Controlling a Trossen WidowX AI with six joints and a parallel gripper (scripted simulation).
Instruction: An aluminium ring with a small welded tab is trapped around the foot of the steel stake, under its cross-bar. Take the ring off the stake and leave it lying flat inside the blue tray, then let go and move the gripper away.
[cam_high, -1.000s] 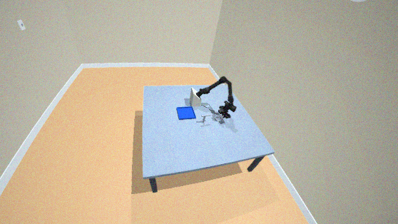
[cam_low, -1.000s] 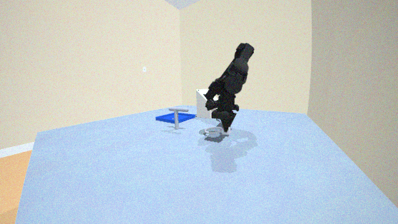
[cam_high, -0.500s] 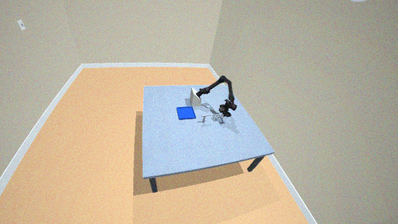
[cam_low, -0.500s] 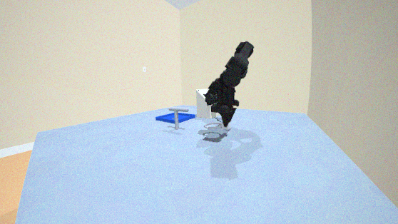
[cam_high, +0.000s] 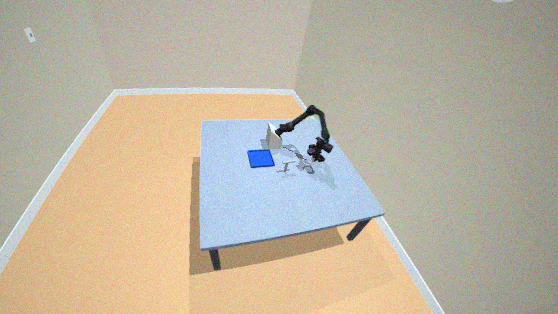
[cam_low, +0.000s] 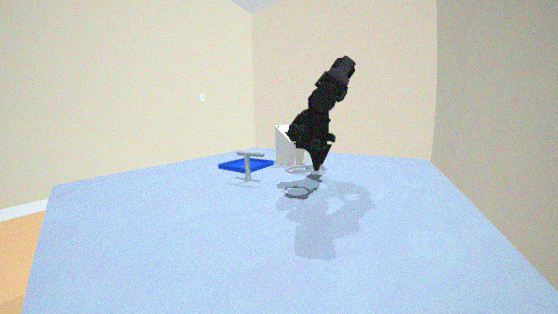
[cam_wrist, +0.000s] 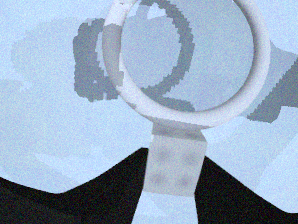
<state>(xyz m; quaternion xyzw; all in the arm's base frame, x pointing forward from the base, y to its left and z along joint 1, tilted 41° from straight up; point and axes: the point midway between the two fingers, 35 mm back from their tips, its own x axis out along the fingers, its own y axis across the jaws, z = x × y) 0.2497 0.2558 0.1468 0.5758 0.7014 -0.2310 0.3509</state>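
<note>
Now: the aluminium ring 5 cm to the right of my gripper tip and 1 cm ahead of it. Round my gripper tip: blue tray (43 cm to the right, 7 cm behind, 6 cm below).
</note>
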